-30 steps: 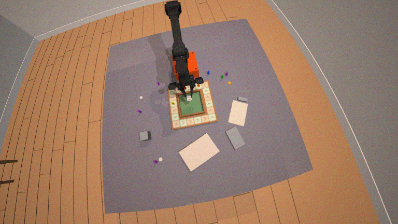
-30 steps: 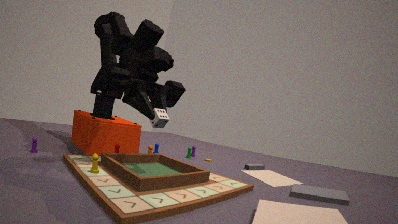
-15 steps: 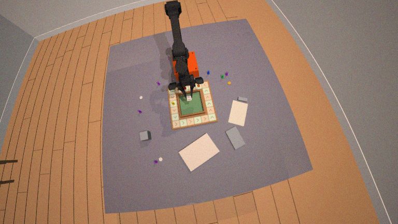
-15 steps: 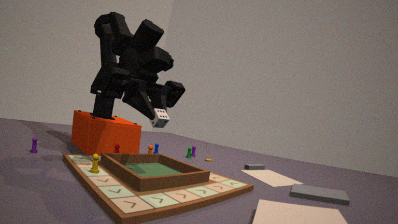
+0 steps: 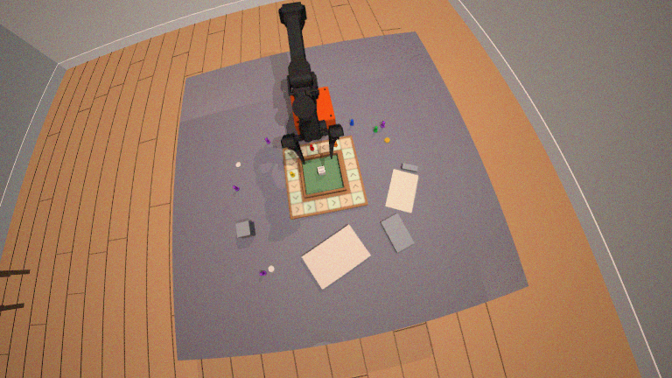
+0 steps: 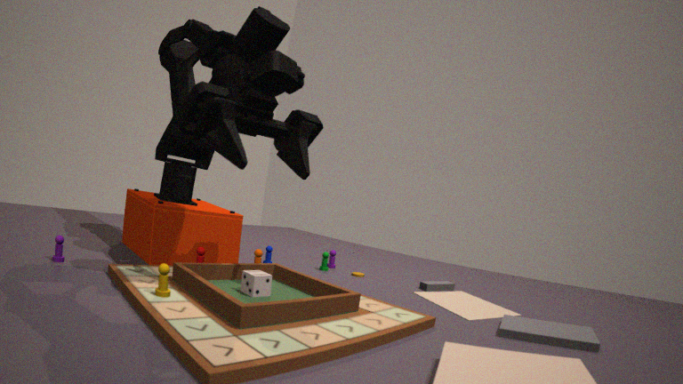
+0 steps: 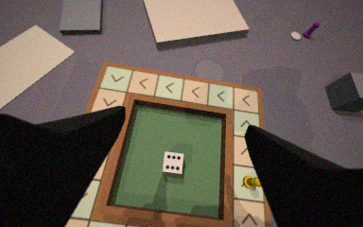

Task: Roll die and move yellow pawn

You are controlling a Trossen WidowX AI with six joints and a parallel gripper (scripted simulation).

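Now: gripper tip 130 mm above the yellow pawn, 110 mm to the left of it and 10 mm past it. Also, from my gripper tip: white die 130 mm below, 10 mm behind; red pawn 130 mm below, 110 mm behind, 40 mm to the right; tray 150 mm below.
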